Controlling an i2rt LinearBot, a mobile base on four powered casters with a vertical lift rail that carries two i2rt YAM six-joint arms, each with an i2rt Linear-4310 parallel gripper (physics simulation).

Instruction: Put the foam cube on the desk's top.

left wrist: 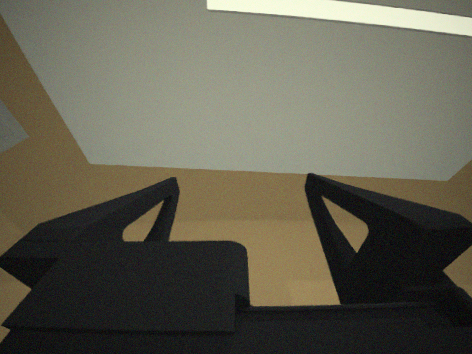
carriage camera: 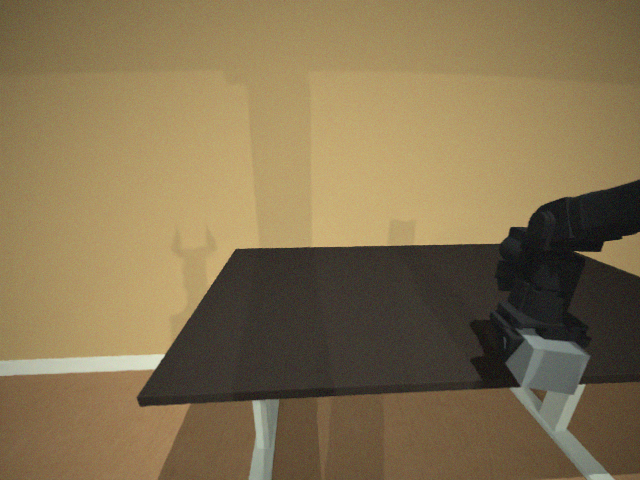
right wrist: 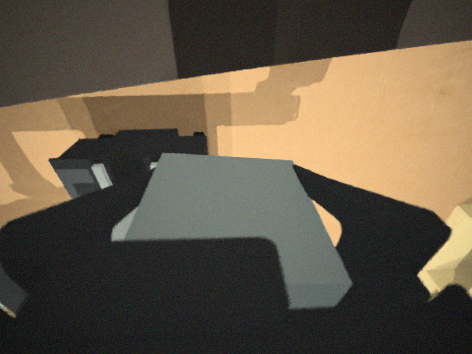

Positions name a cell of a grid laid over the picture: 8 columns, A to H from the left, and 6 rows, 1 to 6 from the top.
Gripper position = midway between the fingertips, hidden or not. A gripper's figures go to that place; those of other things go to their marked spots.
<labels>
My right gripper (carriage camera: G5) is 63 cm from the lens. A grey foam cube (carriage camera: G5) is 56 cm from the lens. A desk (carriage camera: D5) is 74 cm from the lens. The marked spots on the desk and the grey foam cube are 55 cm apart.
</labels>
